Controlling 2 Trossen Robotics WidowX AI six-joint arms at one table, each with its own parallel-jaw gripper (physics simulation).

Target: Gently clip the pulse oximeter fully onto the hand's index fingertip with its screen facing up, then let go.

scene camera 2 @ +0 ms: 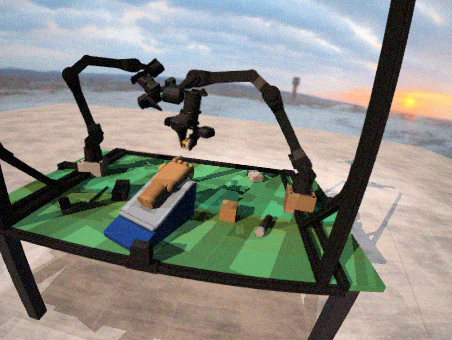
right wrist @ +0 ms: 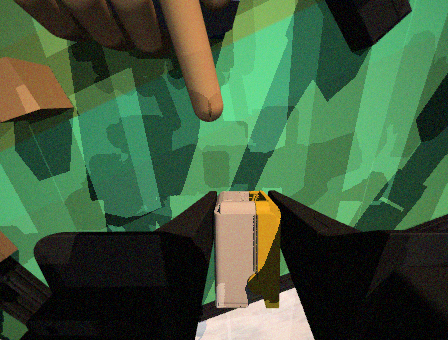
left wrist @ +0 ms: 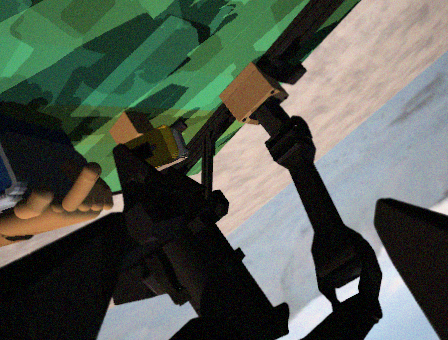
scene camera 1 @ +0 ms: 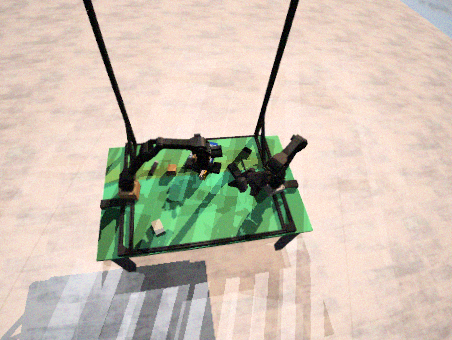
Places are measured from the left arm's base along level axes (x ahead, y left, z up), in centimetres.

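Where they show: left gripper, between the fingertips: (scene camera 2: 170, 104) (left wrist: 251, 218) (scene camera 1: 231, 181); right gripper, between the fingertips: (scene camera 2: 186, 149) (right wrist: 242, 197) (left wrist: 127, 148) (scene camera 1: 204, 174); left arm's base, origin of its link: (scene camera 2: 93, 159) (scene camera 1: 274, 183); right arm's base, origin of its link: (scene camera 2: 301, 190) (left wrist: 265, 108) (scene camera 1: 128, 186).
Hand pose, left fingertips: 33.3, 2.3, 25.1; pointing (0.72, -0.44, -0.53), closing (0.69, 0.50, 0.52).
Things, the pixels of their top centre, and the offset from my left fingertips, as dx, dy, dz.
- pulse oximeter, centre of its top: (right wrist: 256, 286) (left wrist: 166, 173) (scene camera 2: 190, 136) +9.2, -14.7, -9.6
- orange cube, centre of its top: (left wrist: 140, 143) (scene camera 2: 229, 204) (scene camera 1: 171, 167) +23.1, -34.7, -26.0
- grey block, centre of its top: (scene camera 2: 255, 173) (scene camera 1: 157, 226) +40.3, -0.7, -28.0
- black cylinder, centre of its top: (scene camera 2: 265, 221) (scene camera 1: 153, 166) +33.8, -40.7, -28.3
- black block, centre of its top: (scene camera 2: 121, 185) (scene camera 1: 235, 169) -15.0, -21.6, -27.5
- thin rod, centre of its top: (scene camera 2: 97, 193) -23.0, -24.2, -30.1
My right gripper (scene camera 2: 189, 143) (scene camera 1: 204, 173) (right wrist: 242, 197) is shut on the pulse oximeter (right wrist: 237, 246) (scene camera 2: 186, 144) (left wrist: 158, 145), a small white and yellow clip. In the right wrist view its white half is on the left and its yellow half on the right. The tan hand (scene camera 2: 168, 176) (left wrist: 82, 192) lies on a blue wedge with a grey top (scene camera 2: 167, 216). Its index fingertip (right wrist: 207, 108) points at the oximeter with a clear gap between them. My left gripper (scene camera 2: 144, 92) (scene camera 1: 236, 178) is open and empty, raised beside the right arm's wrist.
An orange cube (scene camera 2: 228, 210) (scene camera 1: 172, 169), a grey block (scene camera 2: 255, 175) (scene camera 1: 158, 227) and a black cylinder (scene camera 2: 263, 225) (scene camera 1: 153, 167) lie on the green table. A black block (scene camera 2: 120, 189) and a thin rod (scene camera 2: 98, 193) lie near the left arm's base. Black frame posts (scene camera 2: 359, 168) stand at the table's edges.
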